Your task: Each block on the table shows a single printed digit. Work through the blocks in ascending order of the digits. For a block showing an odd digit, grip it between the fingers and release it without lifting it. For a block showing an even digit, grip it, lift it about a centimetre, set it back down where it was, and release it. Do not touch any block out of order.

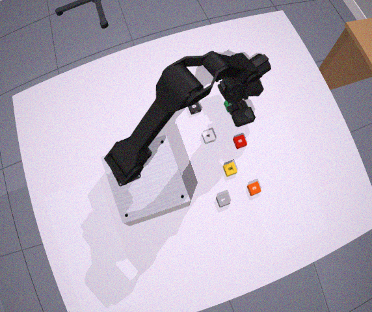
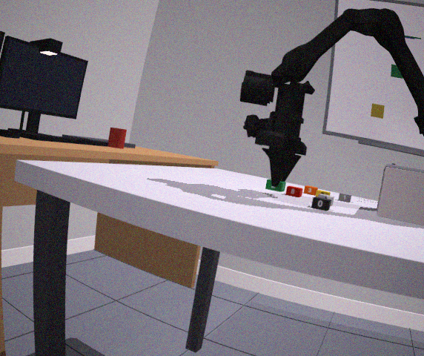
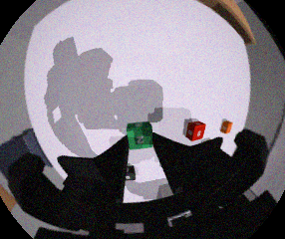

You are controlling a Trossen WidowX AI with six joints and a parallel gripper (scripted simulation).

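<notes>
Now: gripper tip 260 mm to the left of the orange block, 50 mm past it and 10 mm above it. Round my gripper tip: green block (right at my gripper tip); then black block (100 mm behind, 50 mm to the left, 10 mm below); then red block (110 mm to the right, 20 mm behind, 10 mm below).
</notes>
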